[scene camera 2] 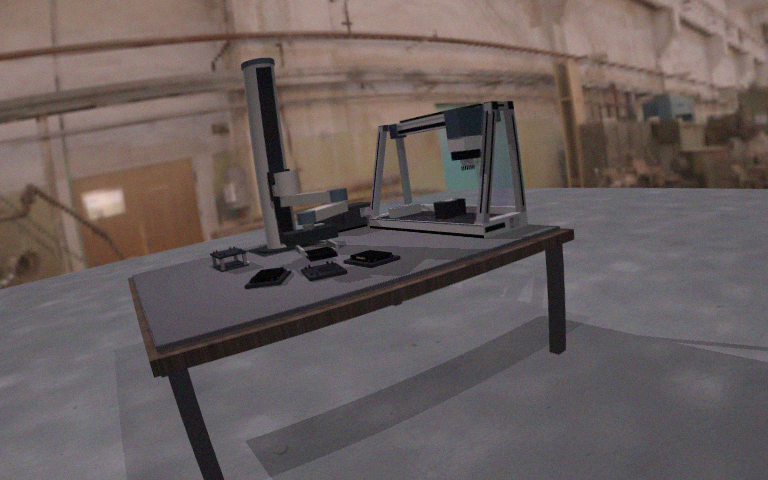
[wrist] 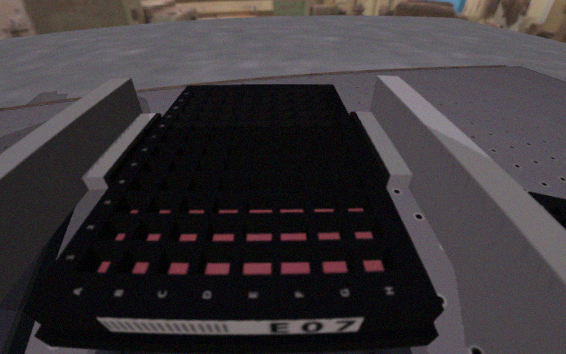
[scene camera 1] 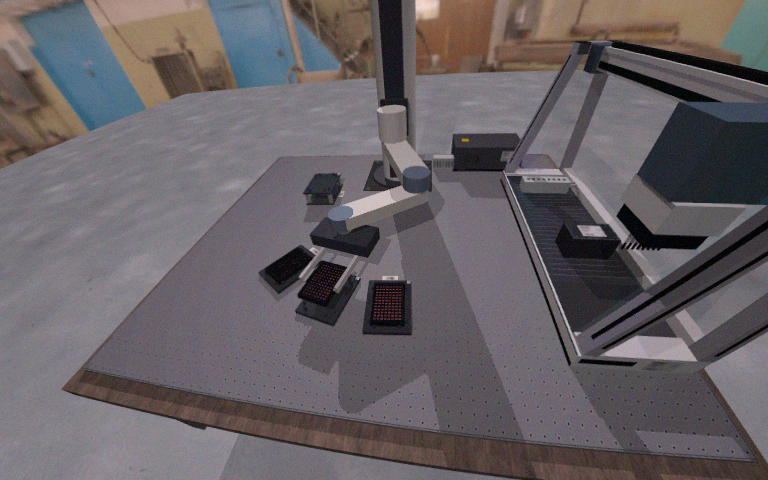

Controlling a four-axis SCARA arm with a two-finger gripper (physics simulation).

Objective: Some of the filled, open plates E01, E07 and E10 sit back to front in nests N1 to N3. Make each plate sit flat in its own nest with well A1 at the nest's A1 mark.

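Note:
The gripper is shut on plate E07, a black plate with pink-filled wells. E07 looks level, raised above the middle nest and a little toward the arm. In the wrist view its label and well row 1 are nearest, with column A at left. A filled plate sits in the left nest. Another filled plate sits in the right nest. Their labels and the nests' A1 marks are too small to read.
A raised dark stand is at the back left. A dark controller box stands behind. A gantry machine at the right has a pipetting head over a deck with a black box.

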